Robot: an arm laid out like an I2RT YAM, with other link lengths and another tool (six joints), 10 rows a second.
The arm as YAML. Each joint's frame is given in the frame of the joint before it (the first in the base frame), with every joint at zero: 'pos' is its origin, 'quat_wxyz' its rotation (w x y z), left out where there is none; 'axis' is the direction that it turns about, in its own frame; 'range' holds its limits. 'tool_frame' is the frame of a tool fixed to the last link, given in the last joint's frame.
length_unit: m
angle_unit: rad
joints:
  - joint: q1
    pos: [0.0, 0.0, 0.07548]
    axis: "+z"
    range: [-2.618, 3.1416]
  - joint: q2
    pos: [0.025, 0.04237, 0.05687]
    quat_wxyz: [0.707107, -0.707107, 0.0, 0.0]
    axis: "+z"
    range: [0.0, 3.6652]
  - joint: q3
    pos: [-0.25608, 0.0, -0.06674]
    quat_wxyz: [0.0, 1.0, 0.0, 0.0]
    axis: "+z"
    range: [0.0, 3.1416]
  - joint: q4
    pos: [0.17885, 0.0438, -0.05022]
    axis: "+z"
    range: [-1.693, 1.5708]
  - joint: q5
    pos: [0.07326, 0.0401, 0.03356]
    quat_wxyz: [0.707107, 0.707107, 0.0, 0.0]
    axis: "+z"
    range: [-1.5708, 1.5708]
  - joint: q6
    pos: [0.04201, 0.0, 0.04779]
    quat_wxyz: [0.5, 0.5, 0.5, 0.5]
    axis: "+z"
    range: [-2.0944, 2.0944]
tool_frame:
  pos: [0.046, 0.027, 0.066]
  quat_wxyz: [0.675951, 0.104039, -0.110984, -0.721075]
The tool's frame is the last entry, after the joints.
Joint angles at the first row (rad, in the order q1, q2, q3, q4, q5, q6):
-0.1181, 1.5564, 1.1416, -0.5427, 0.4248, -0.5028
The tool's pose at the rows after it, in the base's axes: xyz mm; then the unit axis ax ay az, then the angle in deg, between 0 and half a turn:
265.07 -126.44 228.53 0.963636 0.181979 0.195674 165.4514
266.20 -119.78 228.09 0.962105 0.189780 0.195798 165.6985
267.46 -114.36 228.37 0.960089 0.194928 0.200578 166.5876
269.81 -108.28 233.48 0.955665 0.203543 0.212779 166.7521
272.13 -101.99 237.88 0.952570 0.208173 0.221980 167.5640
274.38 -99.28 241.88 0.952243 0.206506 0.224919 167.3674
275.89 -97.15 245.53 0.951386 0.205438 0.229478 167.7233
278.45 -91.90 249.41 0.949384 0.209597 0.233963 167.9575
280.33 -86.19 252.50 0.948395 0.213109 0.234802 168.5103
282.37 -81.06 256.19 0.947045 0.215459 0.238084 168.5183
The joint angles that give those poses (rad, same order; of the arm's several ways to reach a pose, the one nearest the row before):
-0.1039, 1.5350, 1.1382, -0.5642, 0.3927, -0.4834
-0.0781, 1.5324, 1.1351, -0.5692, 0.3976, -0.4745
-0.0614, 1.5280, 1.1385, -0.5766, 0.3868, -0.4637
-0.0398, 1.5145, 1.1466, -0.5771, 0.3835, -0.4610
-0.0194, 1.5087, 1.1674, -0.5946, 0.3745, -0.4469
-0.0066, 1.5145, 1.1920, -0.6113, 0.3850, -0.4339
0.0001, 1.5158, 1.2142, -0.6283, 0.3821, -0.4235
0.0197, 1.5180, 1.2364, -0.6443, 0.3848, -0.4136
0.0398, 1.5232, 1.2631, -0.6716, 0.3851, -0.3993
0.0602, 1.5274, 1.2852, -0.6881, 0.3940, -0.3867

